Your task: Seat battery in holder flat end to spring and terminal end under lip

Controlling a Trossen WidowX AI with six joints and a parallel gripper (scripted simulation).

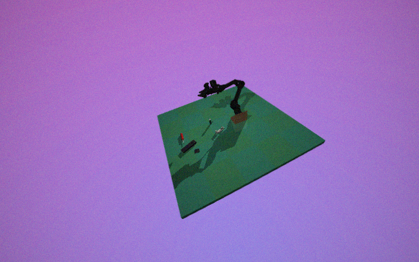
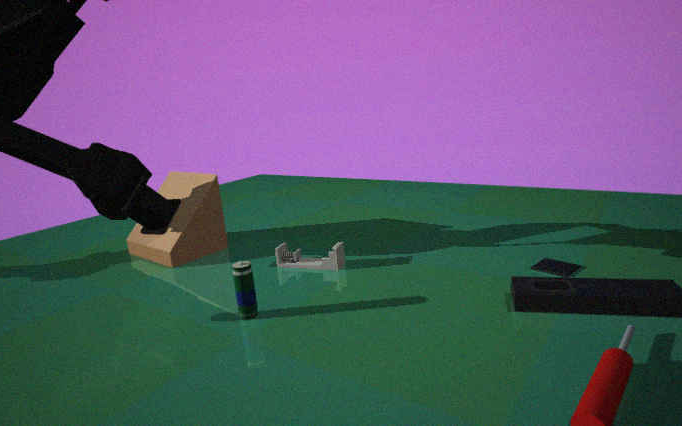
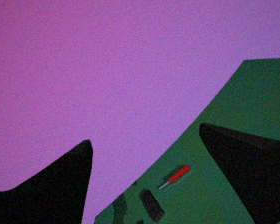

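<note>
My gripper tip is now 290 mm above the battery, 120 mm to the right of it and 20 mm past it. From my gripper tip the other things lie so: red-handled screwdriver: 320 mm ahead, 310 mm below, 170 mm to the left; then long black bar: 310 mm below, 300 mm to the left, 300 mm ahead; then black tile: 390 mm to the left, 320 mm below, 250 mm ahead.
</note>
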